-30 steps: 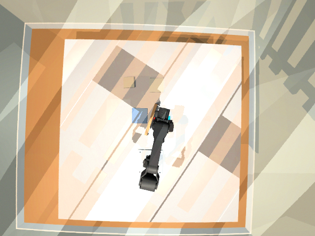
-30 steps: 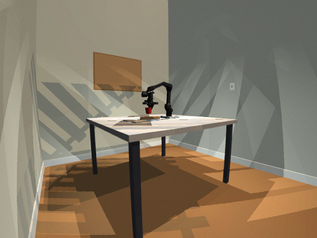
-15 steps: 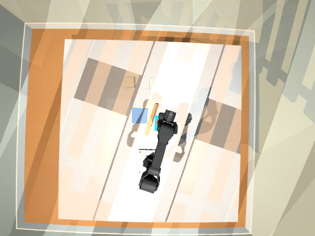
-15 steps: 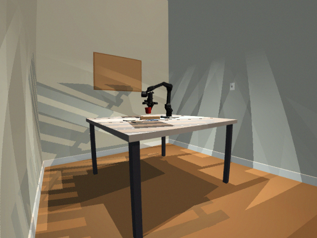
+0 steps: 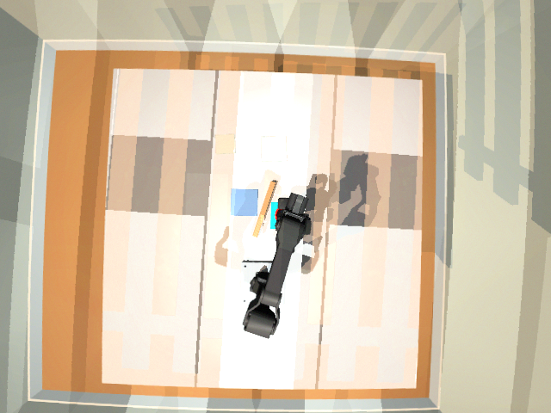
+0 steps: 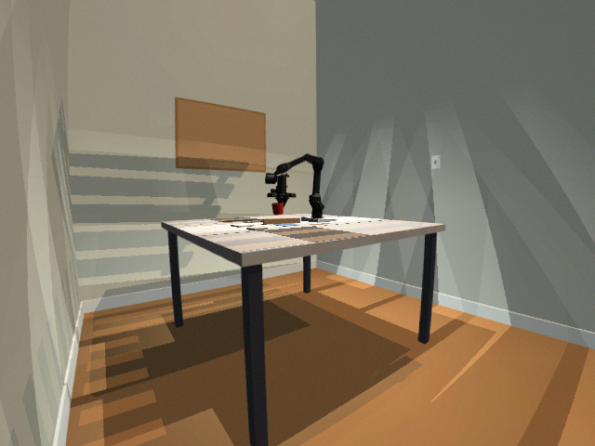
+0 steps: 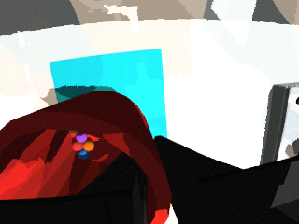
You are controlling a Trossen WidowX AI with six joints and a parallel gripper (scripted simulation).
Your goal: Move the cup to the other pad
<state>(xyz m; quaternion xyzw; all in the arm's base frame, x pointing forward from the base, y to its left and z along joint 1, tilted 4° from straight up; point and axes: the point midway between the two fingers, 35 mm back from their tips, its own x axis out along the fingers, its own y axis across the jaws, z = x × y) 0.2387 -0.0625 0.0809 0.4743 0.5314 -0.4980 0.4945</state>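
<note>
My gripper tip is now 9 cm above the cyan pad and 3 cm short of it. Also, from my gripper tip: wooden bar 8 cm to the left, 8 cm below, 5 cm ahead; then cup 3 cm ahead; then blue pad 16 cm to the left, 9 cm below, 7 cm ahead.
</note>
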